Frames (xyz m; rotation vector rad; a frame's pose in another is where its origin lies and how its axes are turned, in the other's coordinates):
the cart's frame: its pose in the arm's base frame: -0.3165 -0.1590 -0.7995 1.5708 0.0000 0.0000
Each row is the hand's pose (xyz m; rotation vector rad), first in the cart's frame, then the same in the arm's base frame.
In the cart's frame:
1: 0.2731 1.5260 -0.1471 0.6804 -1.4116 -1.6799
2: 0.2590 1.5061 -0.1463 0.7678 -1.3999 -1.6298
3: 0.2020 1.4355 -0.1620 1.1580 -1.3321 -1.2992
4: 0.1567 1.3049 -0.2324 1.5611 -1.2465 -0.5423
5: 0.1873 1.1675 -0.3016 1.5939 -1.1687 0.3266
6: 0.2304 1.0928 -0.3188 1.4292 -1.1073 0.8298
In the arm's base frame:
1: -0.0434 -0.0119 0.7265 1.4222 0.2229 -2.5679
2: -0.0575 -0.0127 0.7066 1.5300 0.1939 -2.5551
3: -0.1145 0.0030 0.6360 -2.0481 0.0295 2.3585
4: -0.1598 0.0734 0.5054 -2.4261 0.6123 1.5554
5: -0.1292 0.1426 0.3680 -2.5380 1.3198 0.7433
6: -0.0861 0.1598 0.2933 -2.4845 1.7683 0.2533

